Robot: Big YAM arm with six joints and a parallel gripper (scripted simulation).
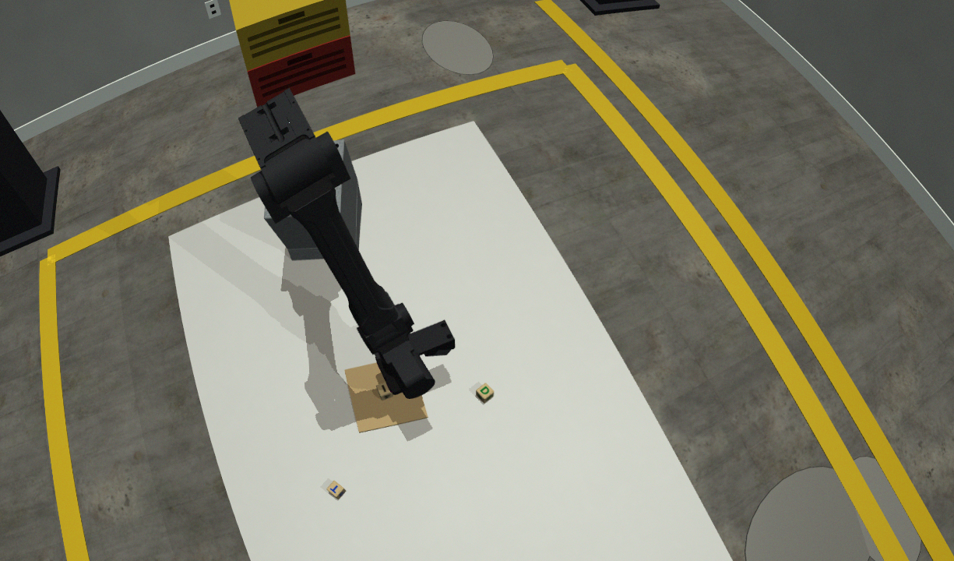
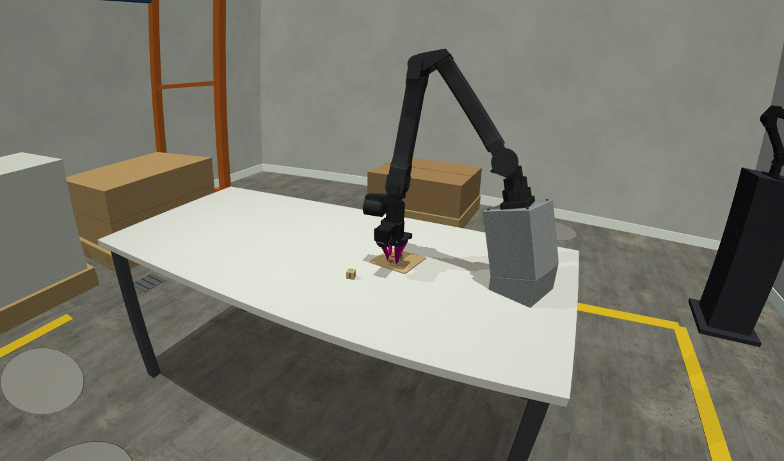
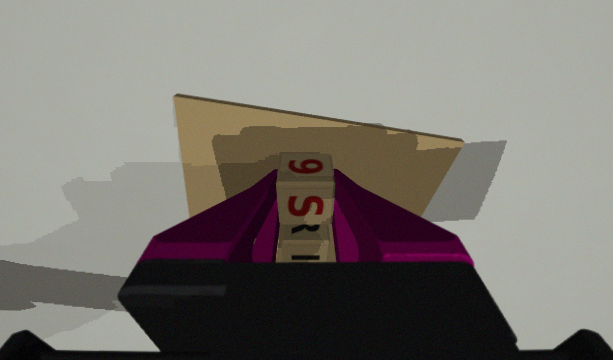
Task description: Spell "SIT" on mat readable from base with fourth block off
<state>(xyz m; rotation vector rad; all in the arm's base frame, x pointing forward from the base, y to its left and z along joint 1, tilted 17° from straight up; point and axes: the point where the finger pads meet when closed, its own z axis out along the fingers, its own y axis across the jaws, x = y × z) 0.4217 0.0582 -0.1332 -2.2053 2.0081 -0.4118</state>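
My hand is right at the S block. Round my hand: I block 4 cm to the right; D block 14 cm to the left, 7 cm ahead, 1 cm below; tan mat 4 cm to the right, 2 cm below.
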